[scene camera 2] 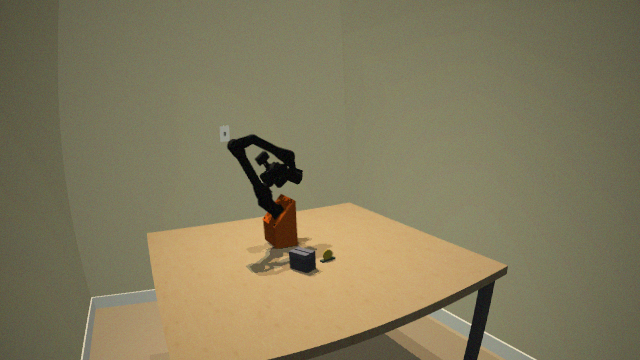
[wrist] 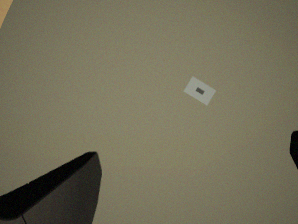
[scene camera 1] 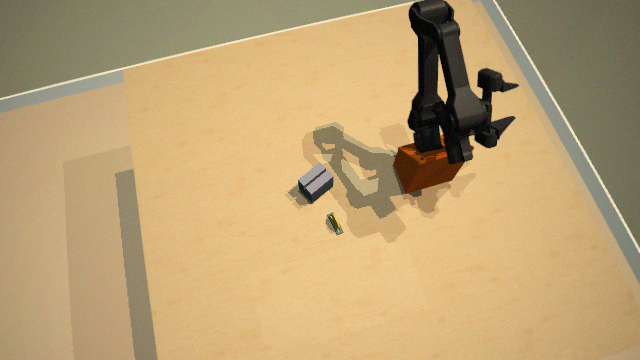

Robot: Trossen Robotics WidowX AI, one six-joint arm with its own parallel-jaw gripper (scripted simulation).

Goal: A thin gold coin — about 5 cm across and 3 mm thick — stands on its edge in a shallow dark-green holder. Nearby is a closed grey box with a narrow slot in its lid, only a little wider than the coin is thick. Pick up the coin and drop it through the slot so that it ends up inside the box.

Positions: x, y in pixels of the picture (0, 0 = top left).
Scene:
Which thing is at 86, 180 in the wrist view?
My gripper.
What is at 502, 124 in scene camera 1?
My gripper.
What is my gripper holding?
Nothing.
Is my gripper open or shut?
Open.

